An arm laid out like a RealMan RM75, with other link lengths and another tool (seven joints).
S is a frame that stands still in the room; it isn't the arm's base.
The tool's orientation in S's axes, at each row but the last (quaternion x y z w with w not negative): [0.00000, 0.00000, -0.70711, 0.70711]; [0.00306, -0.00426, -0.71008, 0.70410]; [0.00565, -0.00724, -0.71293, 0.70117]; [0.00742, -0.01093, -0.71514, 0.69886]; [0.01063, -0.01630, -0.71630, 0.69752]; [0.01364, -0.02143, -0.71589, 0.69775]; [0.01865, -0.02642, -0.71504, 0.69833]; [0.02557, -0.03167, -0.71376, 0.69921]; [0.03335, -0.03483, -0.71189, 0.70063]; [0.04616, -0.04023, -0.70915, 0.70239]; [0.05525, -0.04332, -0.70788, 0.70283]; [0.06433, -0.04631, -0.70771, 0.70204]
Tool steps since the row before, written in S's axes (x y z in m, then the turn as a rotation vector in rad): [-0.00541, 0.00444, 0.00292, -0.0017, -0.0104, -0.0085]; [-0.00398, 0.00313, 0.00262, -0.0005, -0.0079, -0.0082]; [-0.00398, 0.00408, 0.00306, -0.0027, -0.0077, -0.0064]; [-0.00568, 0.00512, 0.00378, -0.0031, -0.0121, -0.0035]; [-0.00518, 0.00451, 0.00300, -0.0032, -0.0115, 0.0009]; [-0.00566, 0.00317, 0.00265, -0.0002, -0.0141, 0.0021]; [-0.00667, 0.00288, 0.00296, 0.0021, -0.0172, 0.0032]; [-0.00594, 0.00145, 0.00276, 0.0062, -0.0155, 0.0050]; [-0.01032, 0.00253, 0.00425, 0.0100, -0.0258, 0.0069]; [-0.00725, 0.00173, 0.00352, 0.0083, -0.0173, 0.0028]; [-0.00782, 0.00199, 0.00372, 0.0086, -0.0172, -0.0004]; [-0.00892, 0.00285, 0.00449, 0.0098, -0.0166, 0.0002]
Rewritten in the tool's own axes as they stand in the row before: [-0.00444, -0.00541, 0.00292, 0.0104, -0.0017, -0.0085]; [-0.00309, -0.00398, 0.00267, 0.0079, -0.0005, -0.0082]; [-0.00401, -0.00399, 0.00314, 0.0077, -0.0027, -0.0064]; [-0.00497, -0.00570, 0.00395, 0.0122, -0.0029, -0.0035]; [-0.00435, -0.00518, 0.00323, 0.0116, -0.0029, 0.0009]; [-0.00299, -0.00560, 0.00296, 0.0141, 0.0003, 0.0019]; [-0.00269, -0.00653, 0.00341, 0.0172, 0.0027, 0.0029]; [-0.00130, -0.00573, 0.00324, 0.0154, 0.0069, 0.0043]; [-0.00236, -0.00990, 0.00523, 0.0256, 0.0110, 0.0058]; [-0.00170, -0.00678, 0.00436, 0.0172, 0.0088, 0.0019]; [-0.00201, -0.00724, 0.00474, 0.0172, 0.0086, -0.0013]; [-0.00291, -0.00814, 0.00576, 0.0165, 0.0099, -0.0009]
